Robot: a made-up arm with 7 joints.
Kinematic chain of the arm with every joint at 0, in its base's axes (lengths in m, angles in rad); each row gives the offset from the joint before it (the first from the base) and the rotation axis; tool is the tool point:
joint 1: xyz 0 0.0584 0 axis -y
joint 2: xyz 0 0.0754 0 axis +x
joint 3: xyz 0 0 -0.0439 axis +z
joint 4: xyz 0 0 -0.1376 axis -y
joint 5: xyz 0 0 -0.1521 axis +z
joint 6: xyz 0 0 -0.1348 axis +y
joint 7: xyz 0 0 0 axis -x
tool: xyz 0 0 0
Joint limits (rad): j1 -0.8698..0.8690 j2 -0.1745..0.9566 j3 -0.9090..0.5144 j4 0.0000..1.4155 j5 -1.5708..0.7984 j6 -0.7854..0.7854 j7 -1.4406..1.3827
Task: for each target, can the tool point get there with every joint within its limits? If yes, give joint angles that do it. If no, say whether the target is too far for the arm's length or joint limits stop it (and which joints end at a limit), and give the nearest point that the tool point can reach.
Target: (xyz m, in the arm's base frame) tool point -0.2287 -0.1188 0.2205
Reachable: no: joint limits stop it (at a limit: joint 1, joint 2, joint 3, joint 4) | nearest point -0.0280 -0.1256 -0.2515 | short by 0.513 m
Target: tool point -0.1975 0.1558 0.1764
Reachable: no: joint limits stop it (at a limit: joint 1, joint 2, joint 3, joint 4) | nearest point 0.1717 0.3988 0.1780 | short by 0.442 m
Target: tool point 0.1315 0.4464 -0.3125
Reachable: yes | joints 0.1192 0.8522 -0.4005 0.3615 -0.5865 0.3057 0.6814
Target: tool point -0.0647 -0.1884 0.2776
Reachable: no: joint limits stop it (at a limit: joint 1, joint 2, joint 3, joint 4) | nearest point 0.2527 -0.1256 0.0145 | short by 0.417 m
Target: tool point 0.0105 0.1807 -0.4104
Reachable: yes | joints -0.6050 0.0812 0.0819 1.0093 -0.6647 -0.4726 -0.2969
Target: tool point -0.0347 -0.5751 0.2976
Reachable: no: too far | nearest point 0.2527 -0.1256 0.0145 | short by 0.604 m
